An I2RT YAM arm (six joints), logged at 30 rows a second.
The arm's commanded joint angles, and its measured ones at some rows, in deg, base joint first. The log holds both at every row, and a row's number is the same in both.
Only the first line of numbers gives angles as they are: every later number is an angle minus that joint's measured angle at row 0.
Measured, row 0: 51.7, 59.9, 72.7, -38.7, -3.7, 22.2
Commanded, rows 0 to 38: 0.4, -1.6, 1.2, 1.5, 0.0, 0.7; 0.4, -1.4, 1.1, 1.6, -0.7, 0.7; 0.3, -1.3, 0.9, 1.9, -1.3, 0.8; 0.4, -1.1, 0.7, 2.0, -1.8, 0.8; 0.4, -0.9, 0.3, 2.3, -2.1, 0.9; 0.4, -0.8, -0.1, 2.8, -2.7, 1.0; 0.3, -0.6, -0.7, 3.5, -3.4, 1.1; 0.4, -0.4, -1.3, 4.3, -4.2, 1.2; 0.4, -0.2, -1.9, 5.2, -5.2, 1.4; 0.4, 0.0, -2.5, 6.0, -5.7, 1.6; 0.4, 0.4, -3.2, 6.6, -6.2, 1.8; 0.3, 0.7, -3.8, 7.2, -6.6, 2.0; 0.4, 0.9, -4.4, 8.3, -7.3, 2.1; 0.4, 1.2, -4.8, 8.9, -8.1, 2.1; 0.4, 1.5, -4.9, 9.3, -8.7, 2.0; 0.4, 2.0, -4.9, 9.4, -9.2, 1.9; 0.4, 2.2, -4.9, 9.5, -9.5, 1.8; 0.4, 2.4, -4.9, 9.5, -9.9, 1.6; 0.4, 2.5, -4.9, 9.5, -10.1, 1.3; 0.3, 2.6, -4.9, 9.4, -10.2, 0.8; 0.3, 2.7, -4.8, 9.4, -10.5, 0.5; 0.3, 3.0, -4.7, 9.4, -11.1, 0.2; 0.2, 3.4, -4.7, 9.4, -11.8, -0.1; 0.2, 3.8, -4.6, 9.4, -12.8, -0.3; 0.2, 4.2, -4.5, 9.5, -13.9, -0.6; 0.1, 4.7, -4.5, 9.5, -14.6, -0.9; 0.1, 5.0, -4.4, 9.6, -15.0, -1.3; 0.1, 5.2, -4.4, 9.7, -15.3, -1.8; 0.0, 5.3, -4.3, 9.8, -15.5, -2.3; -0.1, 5.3, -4.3, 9.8, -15.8, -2.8; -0.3, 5.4, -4.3, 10.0, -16.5, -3.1; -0.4, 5.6, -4.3, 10.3, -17.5, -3.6; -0.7, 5.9, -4.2, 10.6, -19.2, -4.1; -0.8, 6.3, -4.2, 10.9, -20.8, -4.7; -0.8, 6.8, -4.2, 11.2, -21.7, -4.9; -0.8, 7.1, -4.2, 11.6, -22.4, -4.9; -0.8, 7.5, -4.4, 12.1, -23.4, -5.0; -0.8, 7.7, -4.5, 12.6, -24.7, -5.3; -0.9, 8.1, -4.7, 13.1, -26.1, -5.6
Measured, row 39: -1.3, 4.6, -4.1, 8.2, -20.9, -3.3
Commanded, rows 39 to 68: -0.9, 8.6, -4.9, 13.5, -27.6, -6.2; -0.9, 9.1, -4.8, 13.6, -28.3, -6.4; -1.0, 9.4, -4.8, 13.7, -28.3, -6.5; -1.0, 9.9, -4.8, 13.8, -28.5, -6.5; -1.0, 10.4, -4.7, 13.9, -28.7, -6.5; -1.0, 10.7, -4.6, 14.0, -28.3, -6.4; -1.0, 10.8, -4.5, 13.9, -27.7, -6.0; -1.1, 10.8, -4.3, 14.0, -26.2, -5.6; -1.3, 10.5, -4.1, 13.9, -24.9, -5.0; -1.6, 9.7, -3.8, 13.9, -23.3, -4.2; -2.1, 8.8, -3.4, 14.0, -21.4, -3.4; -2.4, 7.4, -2.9, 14.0, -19.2, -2.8; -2.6, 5.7, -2.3, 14.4, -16.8, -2.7; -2.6, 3.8, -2.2, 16.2, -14.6, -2.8; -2.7, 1.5, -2.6, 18.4, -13.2, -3.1; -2.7, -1.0, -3.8, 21.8, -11.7, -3.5; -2.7, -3.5, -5.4, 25.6, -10.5, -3.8; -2.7, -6.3, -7.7, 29.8, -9.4, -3.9; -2.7, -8.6, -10.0, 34.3, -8.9, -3.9; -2.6, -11.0, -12.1, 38.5, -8.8, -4.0; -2.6, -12.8, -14.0, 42.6, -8.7, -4.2; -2.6, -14.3, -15.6, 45.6, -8.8, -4.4; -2.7, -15.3, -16.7, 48.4, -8.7, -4.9; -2.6, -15.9, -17.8, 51.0, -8.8, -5.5; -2.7, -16.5, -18.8, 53.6, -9.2, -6.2; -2.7, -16.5, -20.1, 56.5, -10.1, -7.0; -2.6, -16.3, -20.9, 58.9, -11.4, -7.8; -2.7, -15.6, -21.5, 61.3, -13.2, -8.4; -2.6, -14.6, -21.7, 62.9, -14.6, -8.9; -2.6, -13.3, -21.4, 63.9, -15.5, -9.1
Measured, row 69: -2.5, -17.1, -19.8, 51.5, -11.7, -6.0
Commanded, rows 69 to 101: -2.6, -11.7, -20.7, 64.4, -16.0, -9.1; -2.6, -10.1, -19.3, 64.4, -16.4, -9.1; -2.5, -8.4, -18.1, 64.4, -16.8, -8.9; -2.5, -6.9, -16.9, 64.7, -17.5, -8.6; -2.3, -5.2, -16.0, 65.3, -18.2, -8.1; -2.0, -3.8, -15.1, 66.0, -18.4, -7.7; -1.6, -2.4, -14.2, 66.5, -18.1, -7.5; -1.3, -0.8, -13.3, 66.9, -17.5, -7.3; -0.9, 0.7, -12.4, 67.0, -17.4, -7.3; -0.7, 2.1, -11.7, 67.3, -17.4, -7.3; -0.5, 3.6, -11.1, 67.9, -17.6, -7.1; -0.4, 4.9, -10.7, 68.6, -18.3, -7.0; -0.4, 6.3, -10.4, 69.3, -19.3, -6.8; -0.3, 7.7, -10.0, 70.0, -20.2, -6.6; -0.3, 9.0, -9.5, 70.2, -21.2, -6.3; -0.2, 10.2, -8.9, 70.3, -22.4, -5.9; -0.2, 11.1, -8.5, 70.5, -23.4, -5.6; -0.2, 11.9, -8.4, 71.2, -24.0, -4.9; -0.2, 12.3, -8.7, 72.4, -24.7, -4.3; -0.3, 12.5, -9.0, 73.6, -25.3, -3.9; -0.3, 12.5, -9.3, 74.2, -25.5, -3.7; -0.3, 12.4, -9.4, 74.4, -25.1, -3.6; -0.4, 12.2, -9.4, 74.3, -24.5, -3.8; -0.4, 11.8, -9.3, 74.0, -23.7, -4.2; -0.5, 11.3, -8.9, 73.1, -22.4, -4.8; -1.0, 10.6, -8.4, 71.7, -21.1, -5.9; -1.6, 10.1, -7.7, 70.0, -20.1, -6.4; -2.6, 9.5, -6.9, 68.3, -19.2, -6.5; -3.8, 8.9, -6.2, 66.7, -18.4, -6.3; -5.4, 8.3, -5.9, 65.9, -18.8, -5.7; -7.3, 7.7, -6.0, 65.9, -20.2, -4.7; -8.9, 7.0, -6.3, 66.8, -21.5, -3.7; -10.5, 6.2, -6.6, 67.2, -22.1, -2.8
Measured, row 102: -2.8, 11.4, -10.0, 64.7, -25.6, -4.8
